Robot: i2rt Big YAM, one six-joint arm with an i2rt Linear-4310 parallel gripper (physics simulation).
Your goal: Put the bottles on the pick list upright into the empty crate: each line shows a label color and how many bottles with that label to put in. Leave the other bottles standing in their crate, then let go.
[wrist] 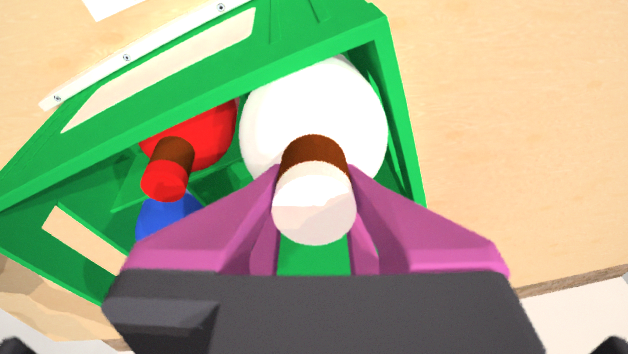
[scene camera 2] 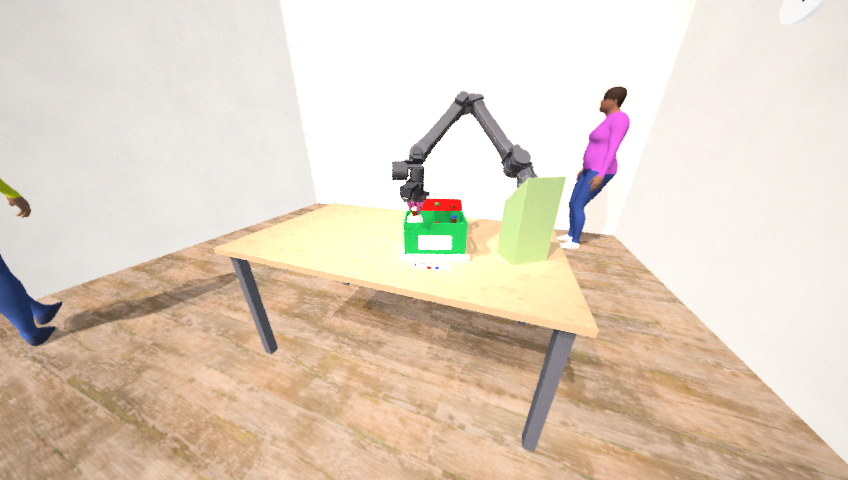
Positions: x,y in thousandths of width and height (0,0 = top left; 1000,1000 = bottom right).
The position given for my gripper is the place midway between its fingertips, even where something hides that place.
In view: my gripper (wrist: 499,499), a blue bottle (wrist: 246,609) and a red bottle (wrist: 311,408).
